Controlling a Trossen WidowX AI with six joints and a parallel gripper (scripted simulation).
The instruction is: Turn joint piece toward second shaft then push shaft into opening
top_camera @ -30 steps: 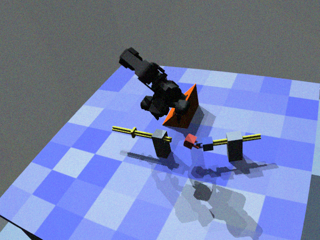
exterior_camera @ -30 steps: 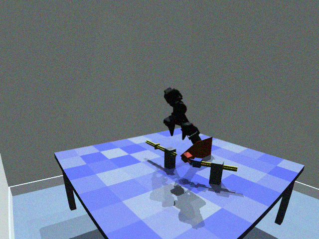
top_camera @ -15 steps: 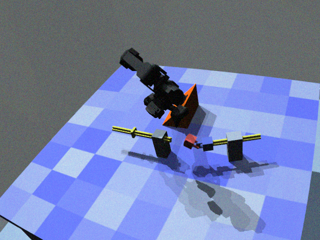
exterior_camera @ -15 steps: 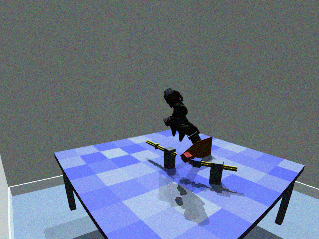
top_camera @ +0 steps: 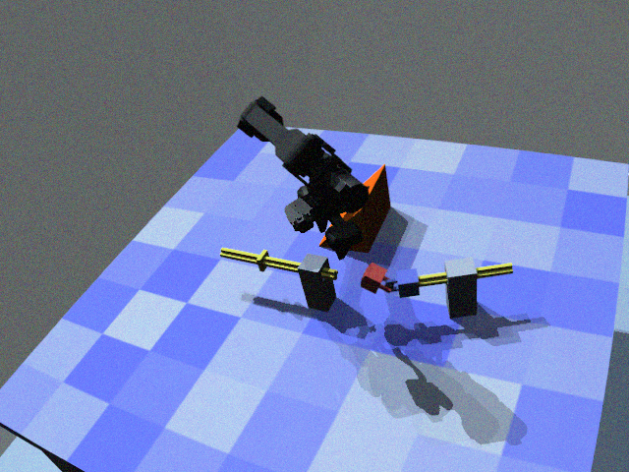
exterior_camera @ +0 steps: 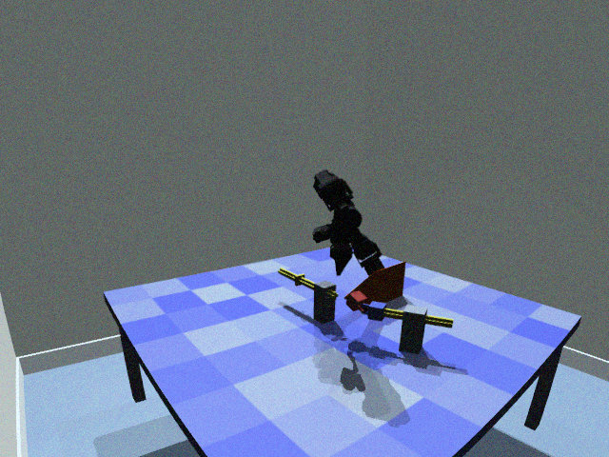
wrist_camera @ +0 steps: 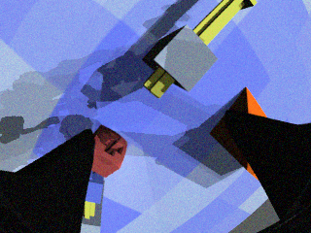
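Right now the red square joint piece is 9 cm to the left of my gripper tip and 8 cm below it.
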